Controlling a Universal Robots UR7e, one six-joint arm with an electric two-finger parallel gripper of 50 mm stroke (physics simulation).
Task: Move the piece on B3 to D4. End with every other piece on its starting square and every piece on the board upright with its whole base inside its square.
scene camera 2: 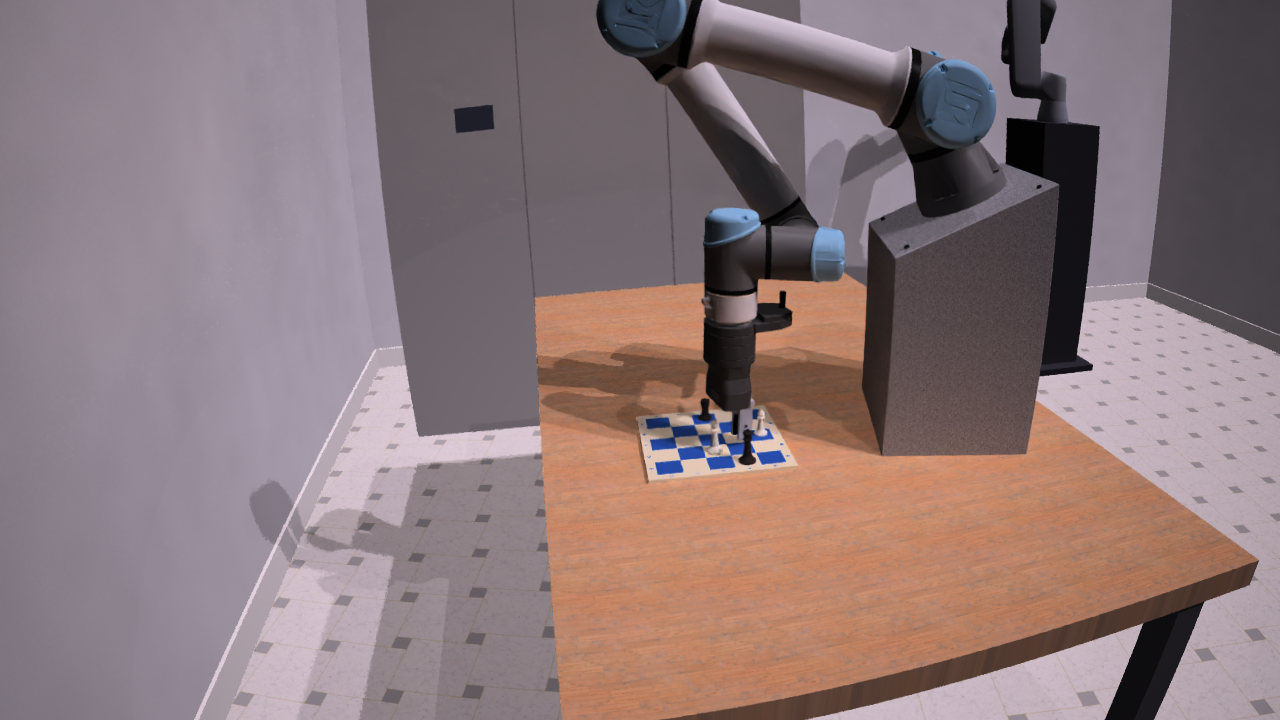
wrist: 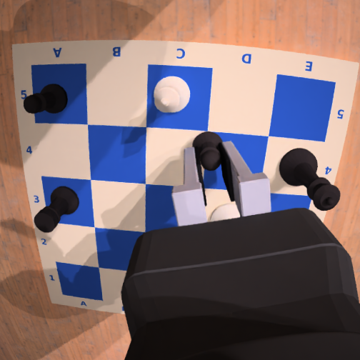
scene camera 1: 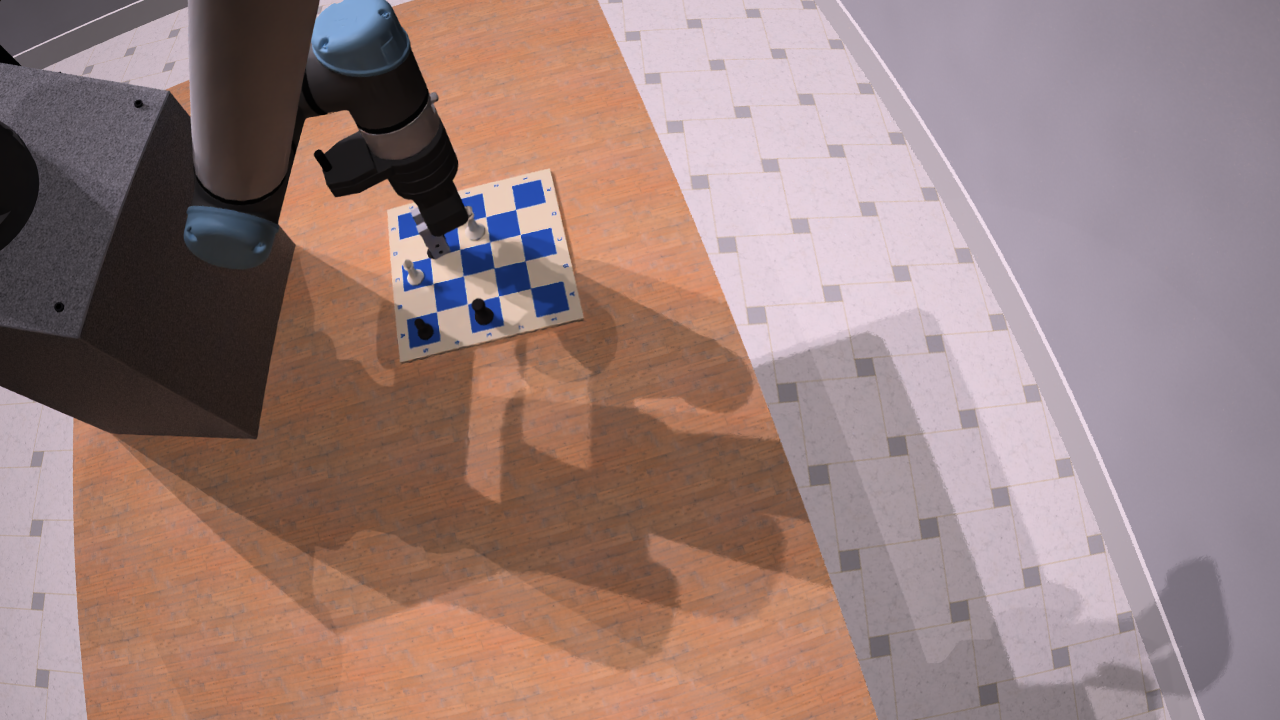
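Pixels of known places: gripper, fingertip midpoint: [scene camera 2: 741, 435] [scene camera 1: 439, 247]; arm's base, link origin: [scene camera 2: 963, 196].
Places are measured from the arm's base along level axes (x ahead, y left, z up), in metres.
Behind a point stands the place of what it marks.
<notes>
My gripper [scene camera 1: 435, 251] @(z -0.353, x 0.377, y 0.036 m) [scene camera 2: 741, 424] @(z -0.353, x 0.377, y 0.036 m) [wrist: 210, 161] is shut on a black piece [wrist: 207, 145], low at the board. The piece looks about upright; in the wrist view its base appears across the C4/D4 line, towards row 5. Whether its base touches the board [scene camera 1: 572, 308] @(z -0.365, x 0.517, y -0.081 m) [scene camera 2: 648, 476] @(z -0.366, x 0.528, y 0.110 m) [wrist: 250, 300] is unclear. D4 is blue. A white piece [scene camera 1: 474, 225] @(z -0.345, x 0.425, y 0.049 m) [scene camera 2: 715, 439] @(z -0.343, x 0.421, y 0.058 m) [wrist: 225, 212] stands on D3, partly hidden in the wrist view. A black piece [scene camera 2: 747, 449] @(z -0.343, x 0.381, y 0.099 m) [wrist: 298, 167] stands on E4.
A white piece [scene camera 1: 412, 272] @(z -0.346, x 0.342, y 0.006 m) [scene camera 2: 760, 421] @(z -0.342, x 0.342, y 0.014 m) [wrist: 171, 95] stands on C5. Black pieces stand on A5 and A3: the A5 piece [scene camera 1: 423, 330] @(z -0.352, x 0.345, y -0.069 m) [wrist: 54, 98] and the A3 piece [scene camera 1: 482, 311] @(z -0.341, x 0.419, y -0.070 m) [scene camera 2: 704, 410] @(z -0.349, x 0.418, y -0.059 m) [wrist: 64, 201]. The arm's grey pedestal [scene camera 1: 192, 313] @(z -0.204, x 0.130, y -0.058 m) [scene camera 2: 957, 340] @(z -0.185, x 0.076, y 0.142 m) stands beside the board.
</notes>
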